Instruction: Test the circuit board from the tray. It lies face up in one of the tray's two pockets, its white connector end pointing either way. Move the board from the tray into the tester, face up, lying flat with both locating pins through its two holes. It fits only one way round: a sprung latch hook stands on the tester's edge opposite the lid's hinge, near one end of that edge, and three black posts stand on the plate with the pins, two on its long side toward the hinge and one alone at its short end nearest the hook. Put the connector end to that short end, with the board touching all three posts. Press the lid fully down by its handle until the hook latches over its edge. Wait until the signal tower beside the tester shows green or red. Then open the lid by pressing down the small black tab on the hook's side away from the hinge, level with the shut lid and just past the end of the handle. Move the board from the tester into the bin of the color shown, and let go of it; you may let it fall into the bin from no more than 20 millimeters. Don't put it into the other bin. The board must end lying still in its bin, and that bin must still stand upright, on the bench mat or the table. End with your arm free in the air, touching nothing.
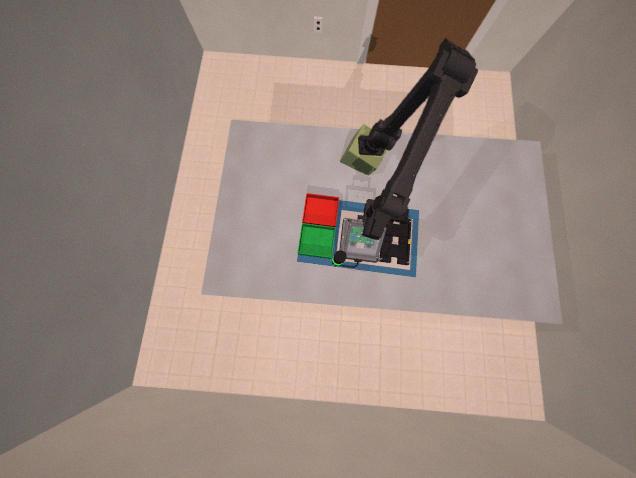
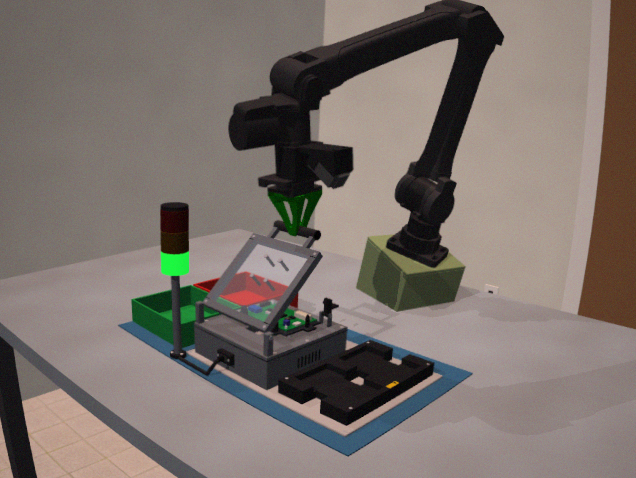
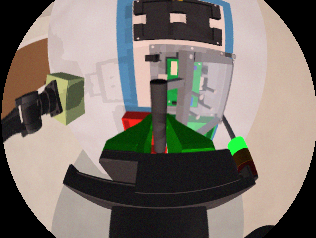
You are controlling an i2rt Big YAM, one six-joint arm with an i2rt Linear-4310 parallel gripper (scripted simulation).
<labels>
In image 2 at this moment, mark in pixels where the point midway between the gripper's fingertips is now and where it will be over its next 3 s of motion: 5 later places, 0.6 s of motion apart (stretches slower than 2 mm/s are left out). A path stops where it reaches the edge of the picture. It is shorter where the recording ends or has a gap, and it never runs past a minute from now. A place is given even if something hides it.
The gripper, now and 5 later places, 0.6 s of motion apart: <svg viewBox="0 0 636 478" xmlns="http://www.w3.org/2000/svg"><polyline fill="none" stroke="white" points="296,234 296,232 294,230 292,228 290,225 289,224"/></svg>
</labels>
